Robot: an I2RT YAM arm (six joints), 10 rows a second.
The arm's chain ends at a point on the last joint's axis. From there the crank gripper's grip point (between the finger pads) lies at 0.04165 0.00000 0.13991 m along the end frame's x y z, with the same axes.
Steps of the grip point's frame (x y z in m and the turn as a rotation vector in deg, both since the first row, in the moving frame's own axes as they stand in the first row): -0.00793 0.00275 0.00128 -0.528 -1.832 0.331; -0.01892 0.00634 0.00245 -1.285 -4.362 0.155; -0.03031 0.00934 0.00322 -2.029 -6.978 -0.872; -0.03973 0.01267 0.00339 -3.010 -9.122 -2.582; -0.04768 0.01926 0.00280 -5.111 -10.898 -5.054; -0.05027 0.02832 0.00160 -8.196 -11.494 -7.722; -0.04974 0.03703 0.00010 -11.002 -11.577 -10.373; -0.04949 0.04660 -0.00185 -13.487 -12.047 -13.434; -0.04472 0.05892 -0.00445 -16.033 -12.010 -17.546
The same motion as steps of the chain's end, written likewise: -0.00343 0.00123 0.00003 -0.528 -1.832 0.331; -0.00815 0.00307 -0.00028 -1.285 -4.362 0.155; -0.01304 0.00481 -0.00073 -2.029 -6.978 -0.872; -0.01716 0.00655 -0.00130 -3.010 -9.122 -2.582; -0.02093 0.00901 -0.00214 -5.111 -10.898 -5.054; -0.02270 0.01164 -0.00283 -8.196 -11.494 -7.722; -0.02288 0.01472 -0.00349 -11.002 -11.577 -10.373; -0.02260 0.01960 -0.00464 -13.487 -12.047 -13.434; -0.01951 0.02785 -0.00622 -16.033 -12.010 -17.546
